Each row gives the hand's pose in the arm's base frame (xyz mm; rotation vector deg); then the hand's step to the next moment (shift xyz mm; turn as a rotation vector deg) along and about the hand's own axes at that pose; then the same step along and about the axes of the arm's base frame.
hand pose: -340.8 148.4 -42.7 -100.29 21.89 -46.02
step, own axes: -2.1 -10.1 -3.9 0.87 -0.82 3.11
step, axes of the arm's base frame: -5.6 1.8 9.3 2.64 1.95 0.58
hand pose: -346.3 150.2 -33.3 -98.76 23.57 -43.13
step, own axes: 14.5 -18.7 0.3 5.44 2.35 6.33
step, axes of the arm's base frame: 8.8 -3.5 21.7 8.49 0.53 -1.66
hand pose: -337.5 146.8 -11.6 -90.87 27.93 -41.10
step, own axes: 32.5 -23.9 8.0 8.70 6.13 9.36
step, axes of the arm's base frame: 26.6 -12.8 28.7 13.28 -0.04 -4.96
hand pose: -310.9 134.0 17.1 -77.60 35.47 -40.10
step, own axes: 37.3 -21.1 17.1 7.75 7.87 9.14
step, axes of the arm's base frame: 35.3 -18.8 23.0 12.65 0.67 -6.71
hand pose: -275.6 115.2 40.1 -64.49 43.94 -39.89
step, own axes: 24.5 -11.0 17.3 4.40 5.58 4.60
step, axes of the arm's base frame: 26.8 -14.0 10.2 6.81 0.39 -5.01
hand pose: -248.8 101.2 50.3 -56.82 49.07 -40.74
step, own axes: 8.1 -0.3 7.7 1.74 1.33 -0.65
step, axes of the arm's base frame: 10.6 -3.6 0.2 0.45 -1.20 -1.89
